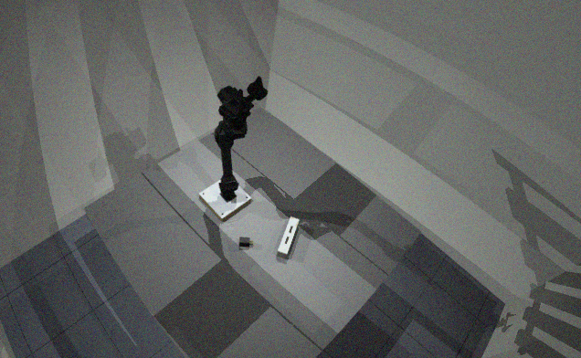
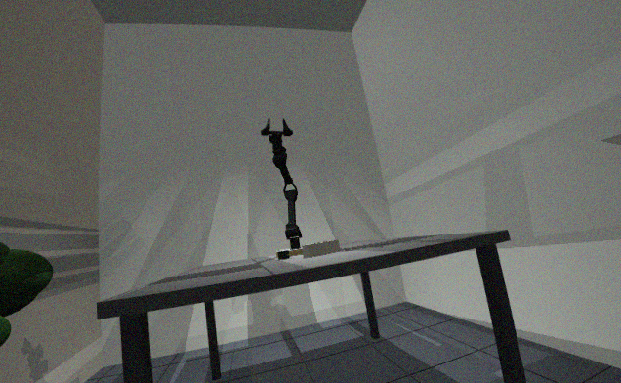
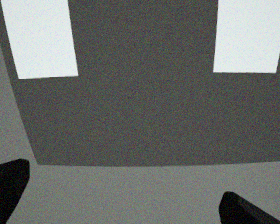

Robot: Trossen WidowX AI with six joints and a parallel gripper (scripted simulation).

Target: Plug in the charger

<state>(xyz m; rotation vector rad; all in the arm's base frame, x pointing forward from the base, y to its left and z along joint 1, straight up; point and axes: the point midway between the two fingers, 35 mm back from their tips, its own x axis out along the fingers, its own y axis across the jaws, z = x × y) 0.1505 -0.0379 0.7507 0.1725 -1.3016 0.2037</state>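
My gripper tip is 100 mm short of the two-prong charger, 50 mm to the left of it and 800 mm above it.
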